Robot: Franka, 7 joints.
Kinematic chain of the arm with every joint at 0, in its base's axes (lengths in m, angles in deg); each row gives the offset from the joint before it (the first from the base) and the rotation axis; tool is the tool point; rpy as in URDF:
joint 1: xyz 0 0 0.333 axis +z
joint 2: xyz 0 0 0 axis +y
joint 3: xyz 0 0 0.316 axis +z
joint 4: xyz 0.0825 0 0 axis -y
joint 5: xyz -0.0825 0 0.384 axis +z
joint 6: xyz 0 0 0 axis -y
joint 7: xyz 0.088 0 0 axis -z
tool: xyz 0 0 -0.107 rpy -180 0 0
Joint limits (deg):
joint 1: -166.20..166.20
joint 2: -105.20..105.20
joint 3: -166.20..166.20
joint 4: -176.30..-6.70
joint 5: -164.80..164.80
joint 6: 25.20..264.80
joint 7: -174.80..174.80
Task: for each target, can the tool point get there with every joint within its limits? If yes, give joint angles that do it. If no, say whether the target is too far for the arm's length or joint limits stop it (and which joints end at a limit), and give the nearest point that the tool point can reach.
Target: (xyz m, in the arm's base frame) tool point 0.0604 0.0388 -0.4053
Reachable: no: joint limits stop it (at a limit: joint 2) | nearest point 0.0842 0.0541 -0.3282 | short by 0.082 m
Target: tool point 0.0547 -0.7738 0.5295
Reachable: yes | joints -52.36 48.50 -58.14 -61.83 27.78 129.83 -54.71
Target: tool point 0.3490 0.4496 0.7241
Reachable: yes | joints 49.74 19.00 0.10 -46.44 9.86 58.14 27.53
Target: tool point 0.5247 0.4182 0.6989
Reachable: yes | joints 48.15 19.83 -10.67 -59.92 -12.70 105.12 10.14
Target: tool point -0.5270 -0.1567 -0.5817
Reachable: no: too far | nearest point -0.4416 -0.1313 -0.3303 | short by 0.267 m
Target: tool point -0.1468 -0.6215 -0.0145
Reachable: yes | joints -105.89 62.81 2.46 -87.70 16.52 135.95 -60.92
